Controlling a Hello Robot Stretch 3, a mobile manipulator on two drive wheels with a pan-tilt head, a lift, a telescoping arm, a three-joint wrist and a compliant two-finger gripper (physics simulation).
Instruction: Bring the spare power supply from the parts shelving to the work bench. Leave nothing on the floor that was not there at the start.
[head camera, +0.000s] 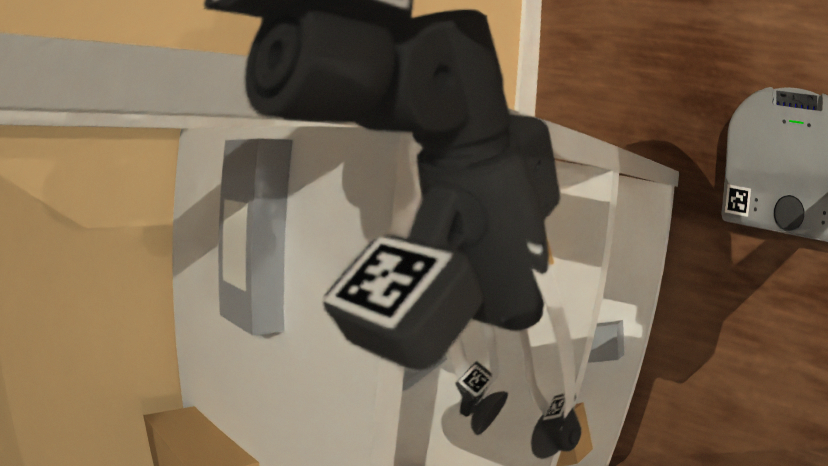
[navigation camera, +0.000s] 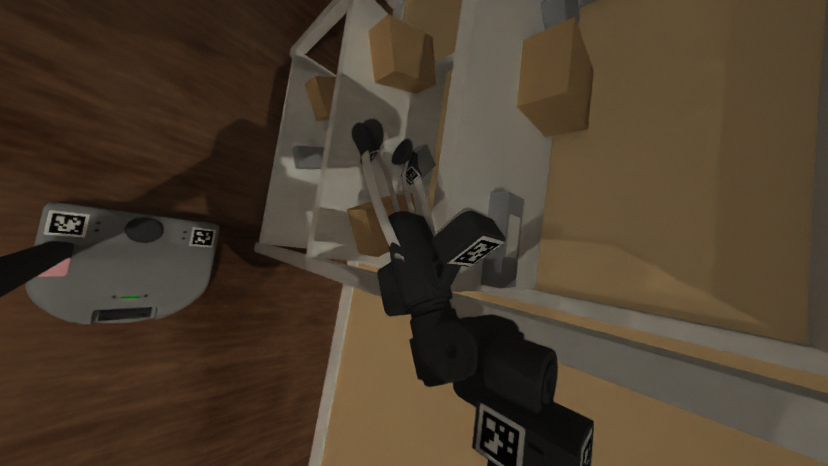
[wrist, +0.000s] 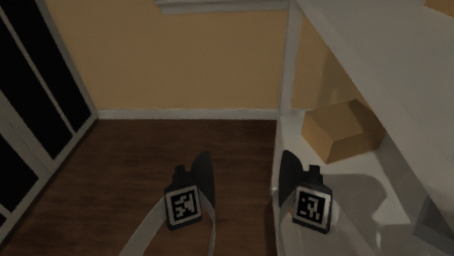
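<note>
The white parts shelving (head camera: 330, 384) (navigation camera: 502, 159) (wrist: 291, 65) carries grey and brown boxes. A long grey box with a pale label (head camera: 268, 254) (navigation camera: 502, 208) lies on its upper board; I cannot read whether it is the power supply. A small grey box (navigation camera: 426, 160) (wrist: 436, 227) is on a lower shelf, partly hidden. Another small grey box (head camera: 607, 341) (navigation camera: 308, 157) is lower still. My gripper (head camera: 517, 421) (navigation camera: 384, 144) (wrist: 246, 169) is partly open with nothing between its fingertips. In the wrist view its right finger overlaps a lower shelf's front edge and its left finger is against the floor.
Brown boxes (head camera: 197, 439) (navigation camera: 555, 81) (wrist: 342, 130) stand on several shelf levels. The shelving's upper board edge is right of my fingers in the wrist view. My grey wheeled base (head camera: 770, 156) (navigation camera: 124, 260) is on the wooden floor. A dark-paned frame (wrist: 30, 100) stands at left.
</note>
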